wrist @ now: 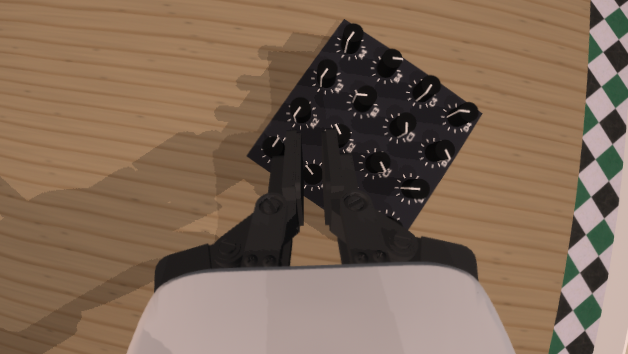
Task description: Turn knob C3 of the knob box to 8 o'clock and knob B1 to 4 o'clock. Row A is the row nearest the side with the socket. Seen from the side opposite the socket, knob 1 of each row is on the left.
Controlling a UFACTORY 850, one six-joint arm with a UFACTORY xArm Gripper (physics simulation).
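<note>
The dark knob box lies turned at an angle on the wood surface. Knob B1 shows between the fingers; its white line points up-left in the view, roughly between 12 and 1 o'clock on the box. My gripper is narrow, its fingers close against both sides of B1. The right finger hides the B1 label and the place of C1, and partly covers B2. Knob C3 stands to the right; its line points down in the view, about 8 o'clock on the box. The socket does not show.
Knob A1 is right beside the left finger, and knob B2 beside the right fingertip. Knob C2 is farther right. A checkered green, black and white strip runs along the right edge. Shadows fall on the wood at left.
</note>
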